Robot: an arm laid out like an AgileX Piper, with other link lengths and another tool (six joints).
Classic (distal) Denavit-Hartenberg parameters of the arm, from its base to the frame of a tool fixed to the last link. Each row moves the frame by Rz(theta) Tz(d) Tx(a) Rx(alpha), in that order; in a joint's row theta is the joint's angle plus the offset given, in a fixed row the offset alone. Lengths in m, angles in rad.
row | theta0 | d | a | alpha
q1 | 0 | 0.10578 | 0 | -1.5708
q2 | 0.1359 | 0 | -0.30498 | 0
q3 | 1.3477 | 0 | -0.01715 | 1.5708
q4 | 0 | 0.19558 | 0 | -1.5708
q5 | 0 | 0 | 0 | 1.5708
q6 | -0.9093 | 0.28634 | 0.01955 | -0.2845
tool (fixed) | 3.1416 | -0.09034 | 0 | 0
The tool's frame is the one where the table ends.
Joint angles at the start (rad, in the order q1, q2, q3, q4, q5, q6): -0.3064 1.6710 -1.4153 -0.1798 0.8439 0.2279
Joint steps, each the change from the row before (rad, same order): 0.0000 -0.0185 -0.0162 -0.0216 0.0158 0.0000; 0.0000 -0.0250 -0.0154 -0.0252 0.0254 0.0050; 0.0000 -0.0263 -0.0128 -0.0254 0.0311 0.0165; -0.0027 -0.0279 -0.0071 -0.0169 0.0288 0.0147; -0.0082 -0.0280 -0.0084 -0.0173 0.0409 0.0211; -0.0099 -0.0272 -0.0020 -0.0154 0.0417 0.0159; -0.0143 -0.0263 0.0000 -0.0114 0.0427 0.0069; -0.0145 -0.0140 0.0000 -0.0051 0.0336 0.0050
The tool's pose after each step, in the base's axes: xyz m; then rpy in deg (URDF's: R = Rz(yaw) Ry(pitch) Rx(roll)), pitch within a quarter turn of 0, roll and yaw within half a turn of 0. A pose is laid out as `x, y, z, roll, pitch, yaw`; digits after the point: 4 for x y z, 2 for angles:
0.3369, -0.1711, 0.2370, 165.55, -16.79, 31.08
0.3307, -0.1737, 0.2498, 163.91, -16.42, 31.17
0.3222, -0.1759, 0.2614, 162.72, -16.17, 30.43
0.3126, -0.1774, 0.2713, 161.92, -16.19, 29.44
0.2995, -0.1803, 0.2801, 161.62, -16.04, 27.46
0.2852, -0.1829, 0.2863, 161.65, -15.52, 25.44
0.2700, -0.1857, 0.2912, 161.87, -14.73, 23.47
0.2587, -0.1883, 0.2925, 162.46, -13.97, 21.65

